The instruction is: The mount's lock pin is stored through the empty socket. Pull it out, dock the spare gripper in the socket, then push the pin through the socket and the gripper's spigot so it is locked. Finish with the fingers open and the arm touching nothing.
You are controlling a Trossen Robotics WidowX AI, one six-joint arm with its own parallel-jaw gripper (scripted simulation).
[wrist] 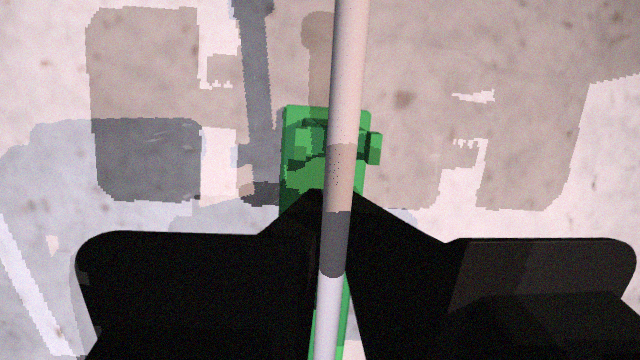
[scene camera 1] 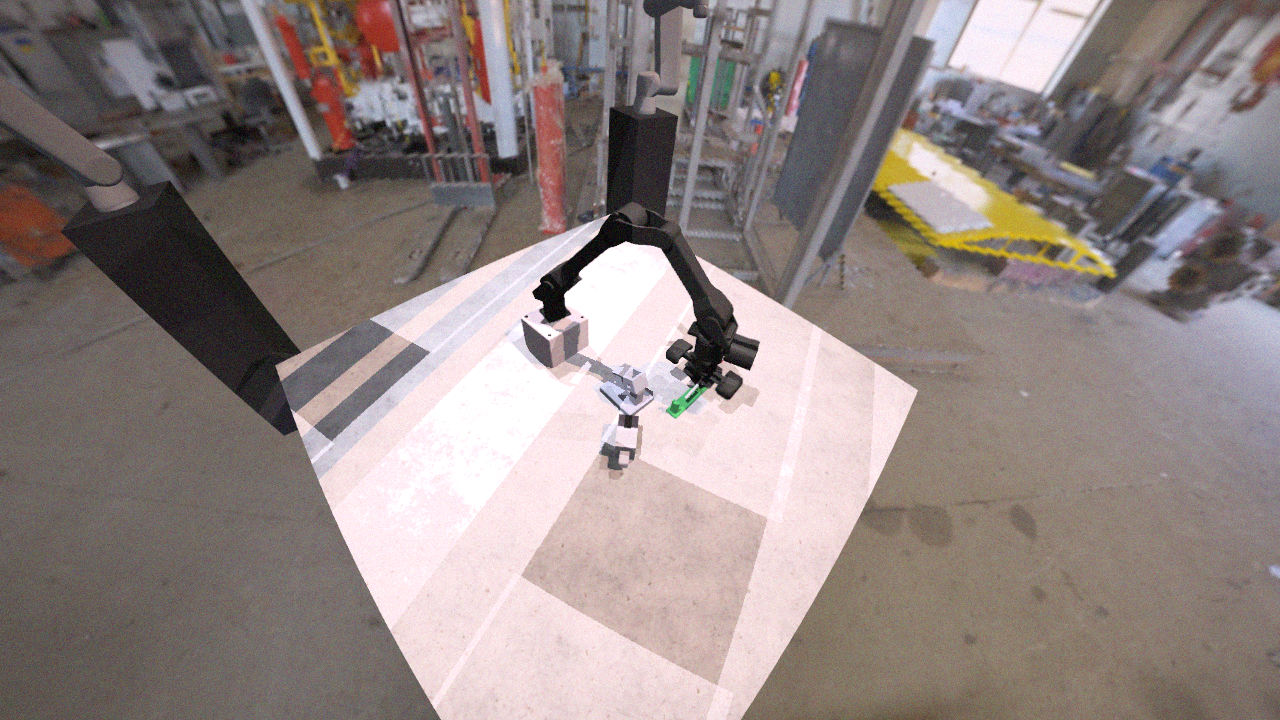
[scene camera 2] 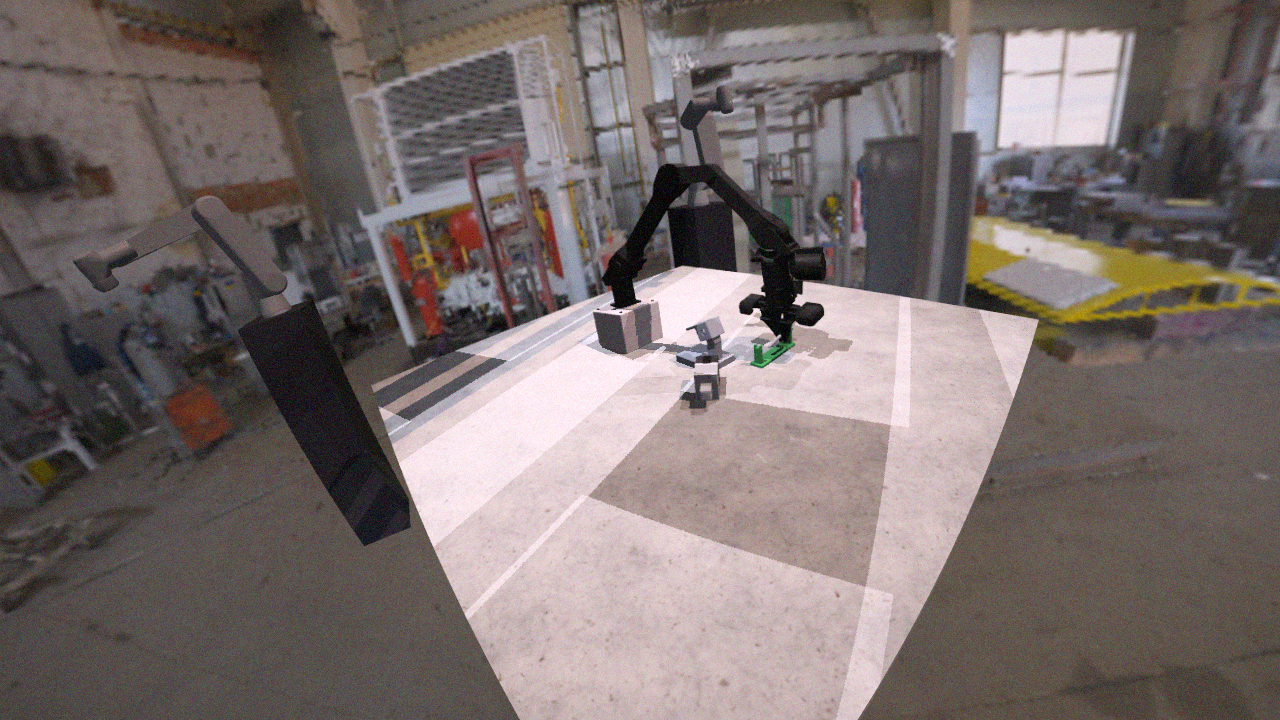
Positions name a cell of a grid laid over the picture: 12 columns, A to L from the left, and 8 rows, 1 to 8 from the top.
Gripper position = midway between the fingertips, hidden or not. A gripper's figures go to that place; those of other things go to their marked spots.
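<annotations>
There's a spare gripper (scene camera 1: F5) that's 800 mm from the lens, and my gripper (scene camera 1: G5) is 950 mm from the lens.
</annotations>
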